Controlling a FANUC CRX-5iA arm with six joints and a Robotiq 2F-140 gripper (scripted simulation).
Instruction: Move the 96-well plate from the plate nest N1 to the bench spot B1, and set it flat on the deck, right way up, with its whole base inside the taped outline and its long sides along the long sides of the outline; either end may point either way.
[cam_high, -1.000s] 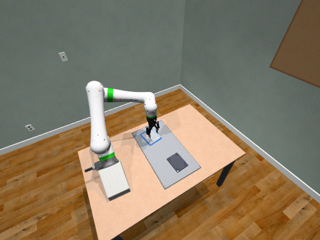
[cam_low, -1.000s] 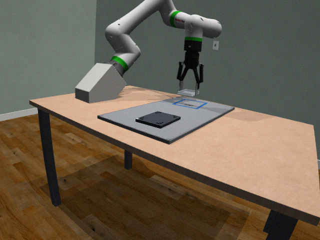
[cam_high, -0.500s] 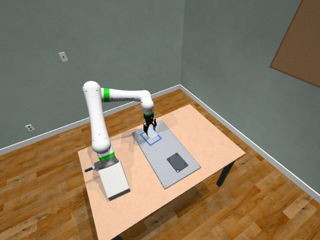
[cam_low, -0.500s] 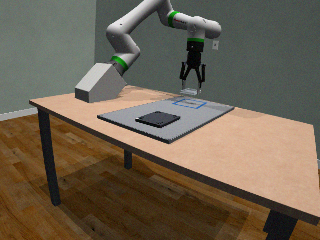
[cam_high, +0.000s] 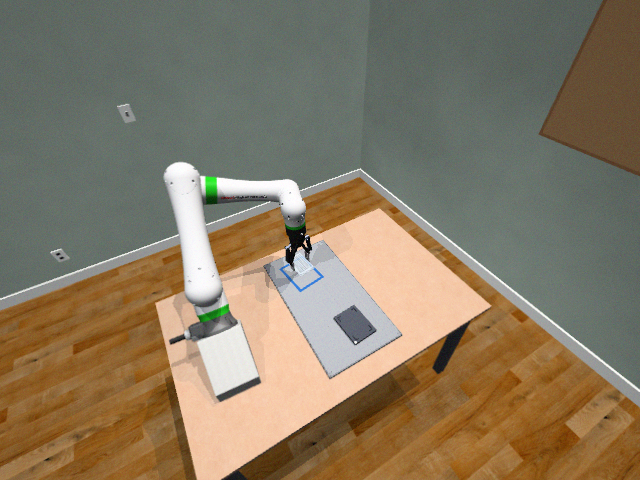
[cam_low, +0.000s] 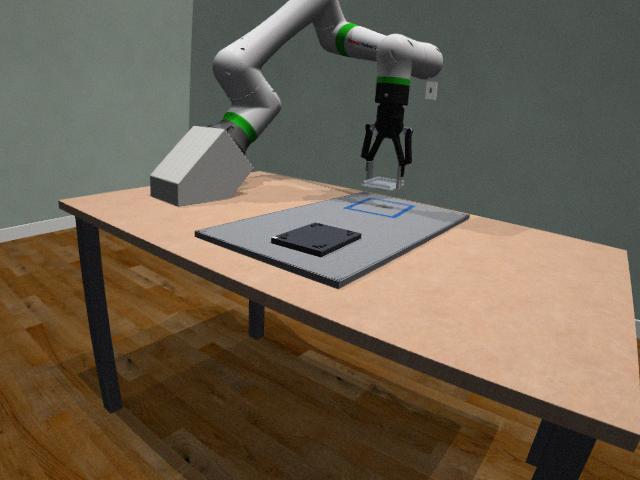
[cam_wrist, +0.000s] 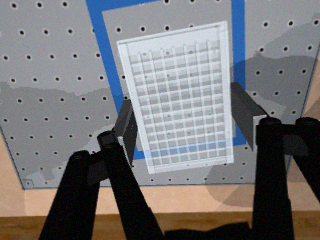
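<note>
The 96-well plate lies 20 mm below my hand.
</note>
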